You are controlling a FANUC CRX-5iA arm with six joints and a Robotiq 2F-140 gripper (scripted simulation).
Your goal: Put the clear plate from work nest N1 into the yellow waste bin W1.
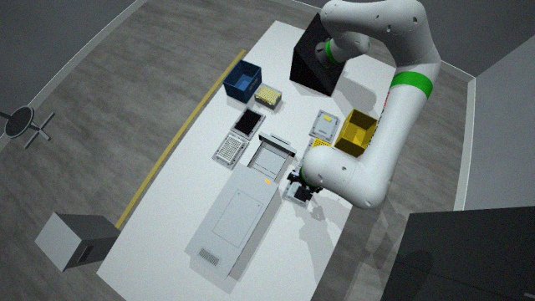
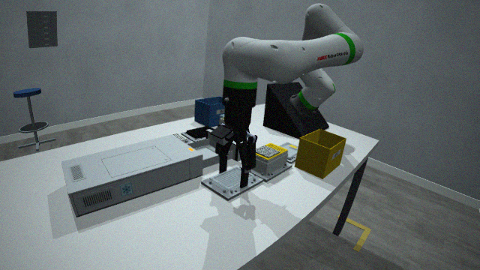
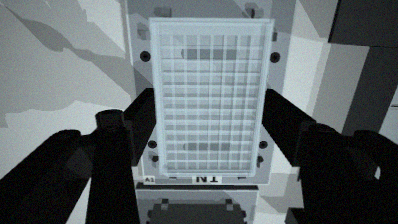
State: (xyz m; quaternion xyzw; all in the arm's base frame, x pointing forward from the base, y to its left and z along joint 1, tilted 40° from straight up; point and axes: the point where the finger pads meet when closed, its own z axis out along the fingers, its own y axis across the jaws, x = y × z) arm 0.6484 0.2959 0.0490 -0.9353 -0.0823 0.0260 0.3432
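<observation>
Now: hand 3 cm above the grey fixture plate. Round my hand: drawer (1 cm ahead, 19 cm to the right); then yellow-topped tip box (17 cm behind, 2 cm to the right, 2 cm above); then clear plate (2 cm below).
</observation>
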